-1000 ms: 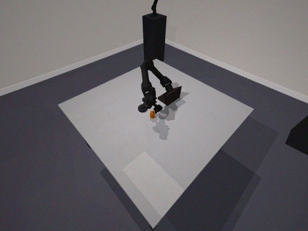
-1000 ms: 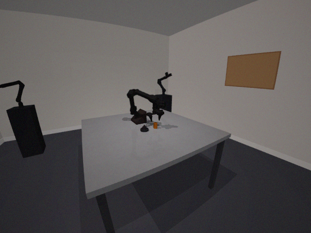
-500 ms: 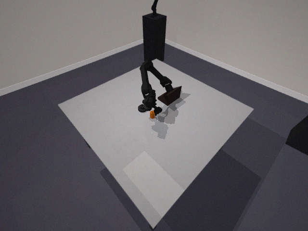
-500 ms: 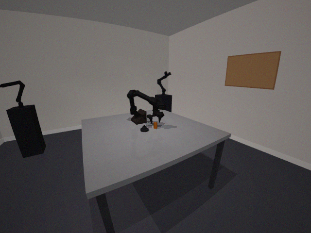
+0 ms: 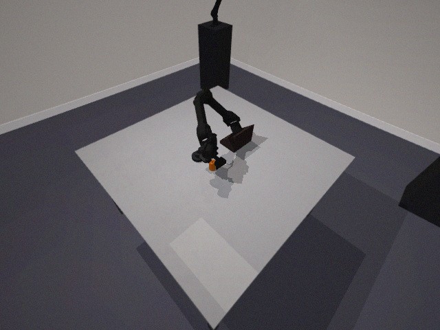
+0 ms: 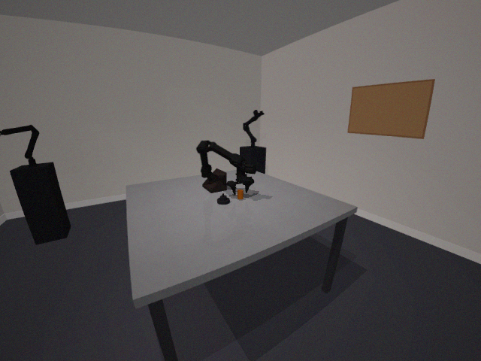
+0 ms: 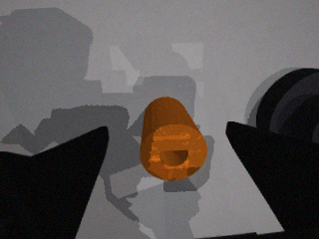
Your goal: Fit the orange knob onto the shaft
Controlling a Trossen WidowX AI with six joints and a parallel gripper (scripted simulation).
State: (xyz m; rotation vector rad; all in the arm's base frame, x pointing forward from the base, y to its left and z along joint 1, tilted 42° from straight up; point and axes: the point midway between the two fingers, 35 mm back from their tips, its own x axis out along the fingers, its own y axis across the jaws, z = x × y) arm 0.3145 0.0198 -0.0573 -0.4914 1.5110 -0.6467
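My gripper tip is right at the orange knob. Round my gripper tip: dark round pedestal (10 mm behind, 130 mm to the right).
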